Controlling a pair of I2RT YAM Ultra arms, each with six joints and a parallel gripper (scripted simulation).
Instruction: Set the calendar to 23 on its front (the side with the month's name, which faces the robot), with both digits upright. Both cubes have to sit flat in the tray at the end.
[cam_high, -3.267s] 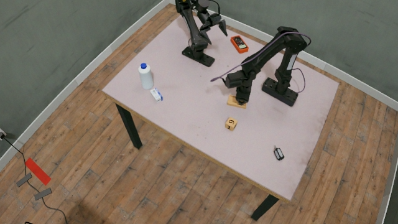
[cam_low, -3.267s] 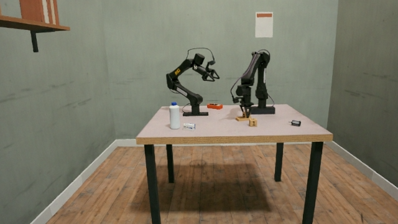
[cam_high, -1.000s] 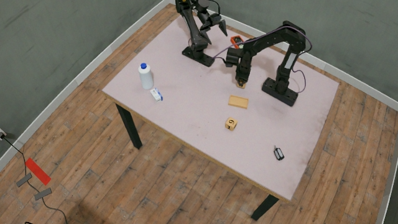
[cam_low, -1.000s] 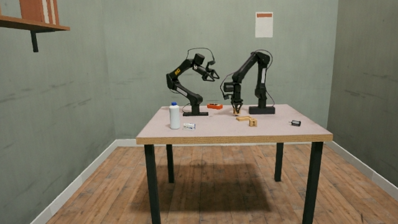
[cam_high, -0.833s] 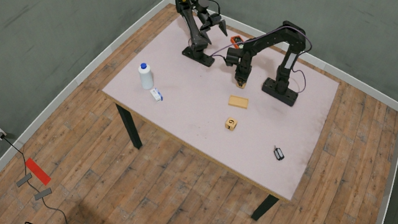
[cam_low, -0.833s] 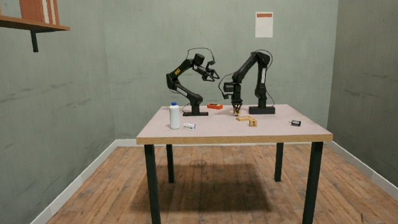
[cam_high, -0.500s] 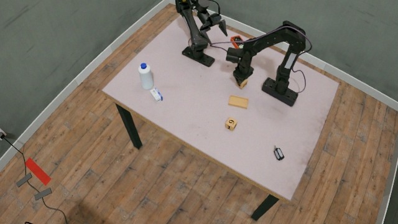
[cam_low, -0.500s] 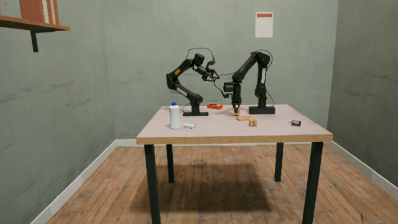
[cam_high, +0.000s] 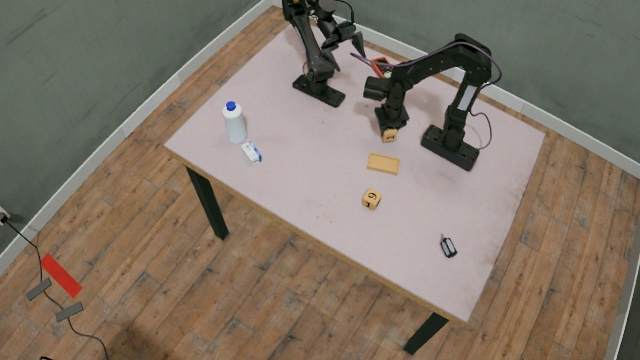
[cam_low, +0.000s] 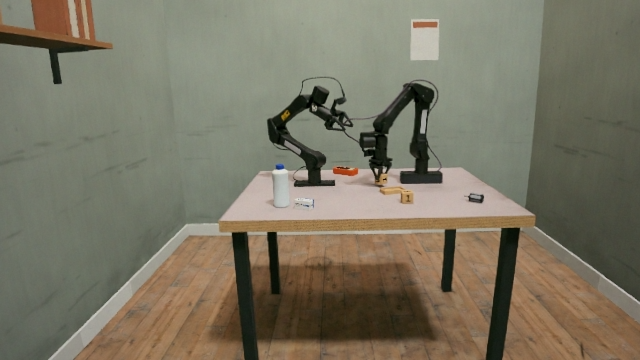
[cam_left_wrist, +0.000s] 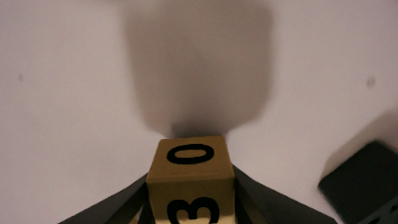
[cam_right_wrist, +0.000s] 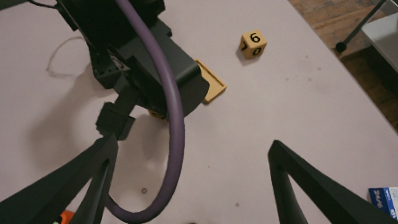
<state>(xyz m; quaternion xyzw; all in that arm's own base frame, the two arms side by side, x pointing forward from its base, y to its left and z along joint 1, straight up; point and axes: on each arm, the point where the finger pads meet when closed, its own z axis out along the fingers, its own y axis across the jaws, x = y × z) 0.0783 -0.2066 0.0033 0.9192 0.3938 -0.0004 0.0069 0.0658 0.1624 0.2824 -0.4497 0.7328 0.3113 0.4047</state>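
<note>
Now: left hand 25 cm short of the number cube, 7 cm to the right of it and 2 cm above it. Round my left hand: wooden tray (11 cm ahead, 4 cm to the left, 3 cm below); white bottle (26 cm ahead, 44 cm to the right, 4 cm above); black object (27 cm ahead, 34 cm to the left, 2 cm below).
</note>
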